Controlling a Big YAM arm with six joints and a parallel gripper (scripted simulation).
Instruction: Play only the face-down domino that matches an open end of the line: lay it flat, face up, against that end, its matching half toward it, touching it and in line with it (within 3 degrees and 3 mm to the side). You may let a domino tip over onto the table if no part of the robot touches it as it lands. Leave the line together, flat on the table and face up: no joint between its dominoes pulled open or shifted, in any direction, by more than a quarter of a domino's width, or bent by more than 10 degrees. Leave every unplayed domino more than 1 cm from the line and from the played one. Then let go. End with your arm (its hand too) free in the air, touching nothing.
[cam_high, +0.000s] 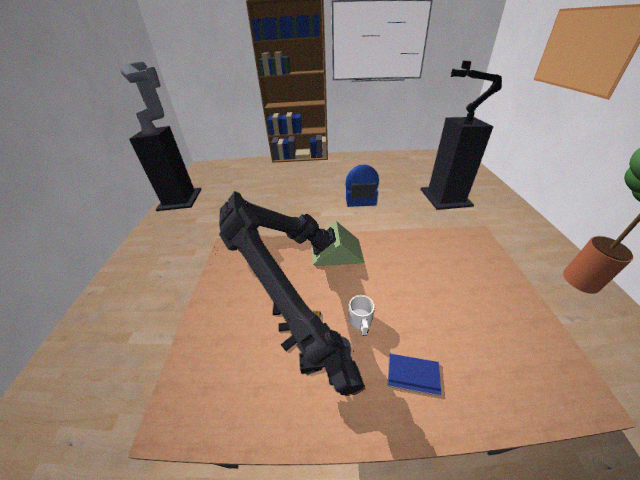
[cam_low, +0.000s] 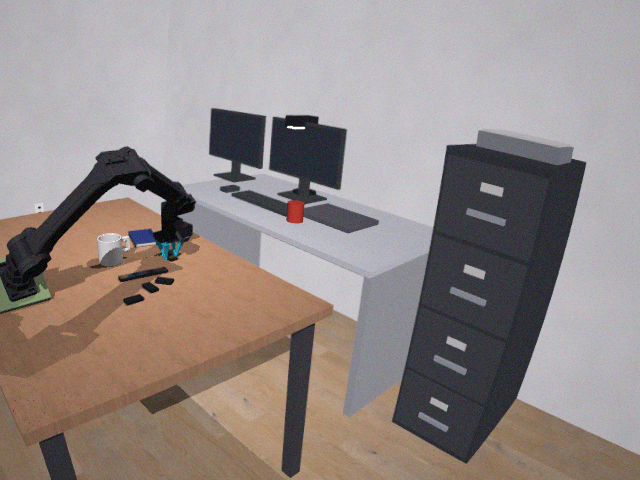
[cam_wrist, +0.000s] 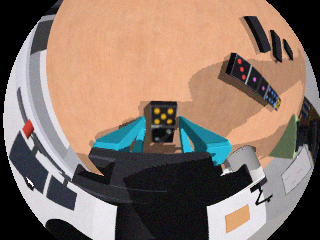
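My gripper is now right at the domino. Round my hand: blue book 3 cm ahead, 23 cm to the left.
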